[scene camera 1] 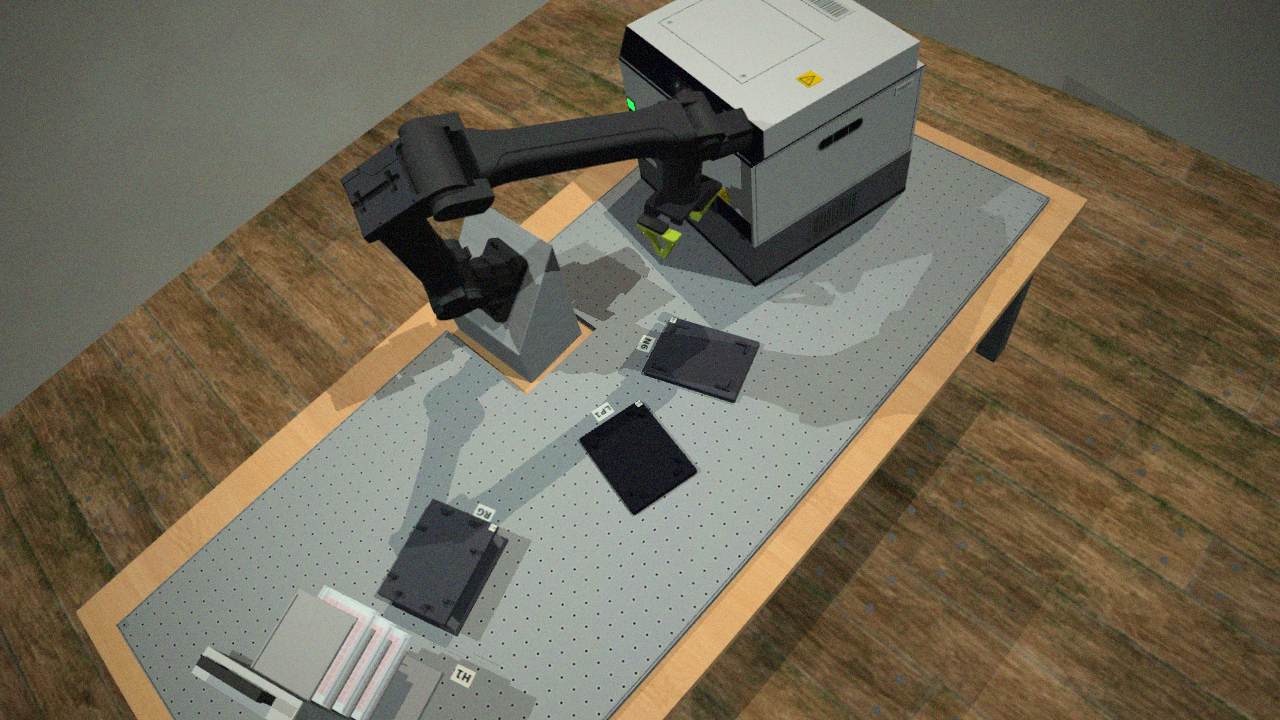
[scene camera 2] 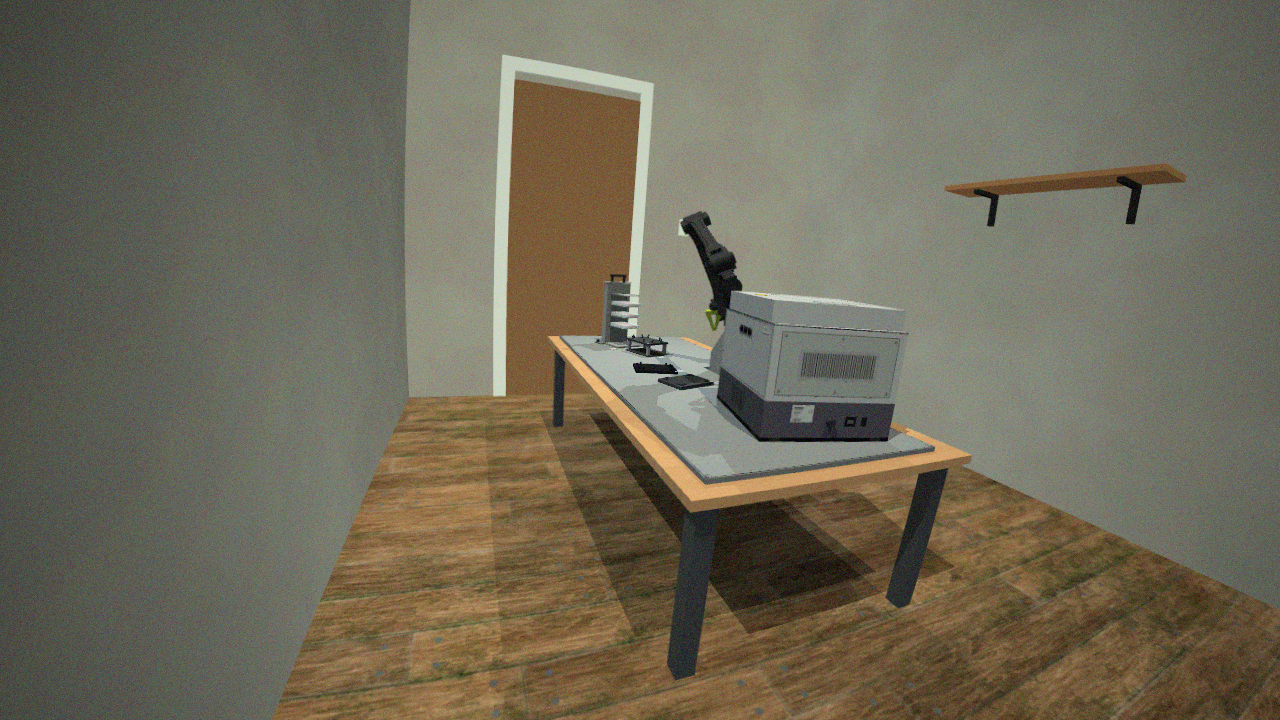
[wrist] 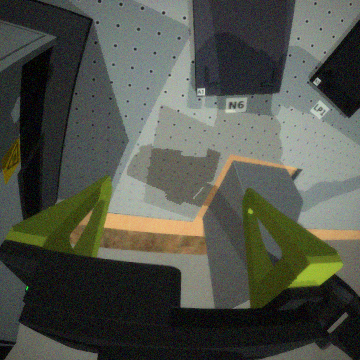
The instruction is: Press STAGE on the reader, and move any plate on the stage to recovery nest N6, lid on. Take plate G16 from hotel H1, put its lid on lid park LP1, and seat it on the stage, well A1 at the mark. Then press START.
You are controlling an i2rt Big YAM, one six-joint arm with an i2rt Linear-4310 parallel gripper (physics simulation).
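Places are measured from the arm's base along level axes (x left, y back, z up), in metres.
Pixels of known places: gripper, between the fingertips: [scene camera 1: 678, 237] [scene camera 2: 722, 334] [wrist: 178, 187]; arm's base, origin of its link: [scene camera 1: 500, 279].
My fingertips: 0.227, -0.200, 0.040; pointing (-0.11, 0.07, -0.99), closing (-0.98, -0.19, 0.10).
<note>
For each thing: its top centre in the pictures, then the offset to it from my fingertips, as dx, dy, dz. "spot": a spot on its surface instead.
- reader, centre of its top: [scene camera 1: 765, 32] [scene camera 2: 811, 299] +0.325, +0.087, +0.158
- Nest N6, centre of its top: [wrist: 246, 33] [scene camera 1: 701, 354] [scene camera 2: 686, 378] -0.066, -0.091, -0.173
- Lid park LP1, centre of its top: [scene camera 1: 635, 451] [scene camera 2: 655, 364] -0.269, -0.136, -0.171
- Hotel H1, a spot on its surface: [scene camera 1: 304, 646] spot: -0.782, -0.128, +0.064
- labelled RG, centre of its top: [scene camera 1: 433, 555] [scene camera 2: 647, 336] -0.602, -0.057, -0.115
My gripper [scene camera 1: 684, 225] [scene camera 2: 712, 318] [wrist: 178, 187] is open and empty, fingers pointing down, high above the table in front of the reader [scene camera 1: 836, 174] [scene camera 2: 836, 313]. The arm covers much of the reader's front in scene camera 1. The stage and the STAGE and START buttons cannot be made out. Nest N6 [scene camera 1: 702, 360] [scene camera 2: 685, 381] [wrist: 242, 50] is a dark flat nest with no plate on it. Lid park LP1 [scene camera 1: 637, 458] [scene camera 2: 655, 368] [wrist: 345, 70] is black and bare. Hotel H1 [scene camera 1: 304, 646] [scene camera 2: 615, 311] holds several pale plates [scene camera 1: 359, 667]; which is G16 cannot be read.
A raised dark stand labelled RG [scene camera 1: 438, 564] [scene camera 2: 646, 343] is between LP1 and the hotel. The grey wedge-shaped arm base [scene camera 1: 537, 313] [wrist: 265, 182] stands at the table edge near N6. A green light [scene camera 1: 631, 104] [wrist: 27, 288] glows on the reader's front.
</note>
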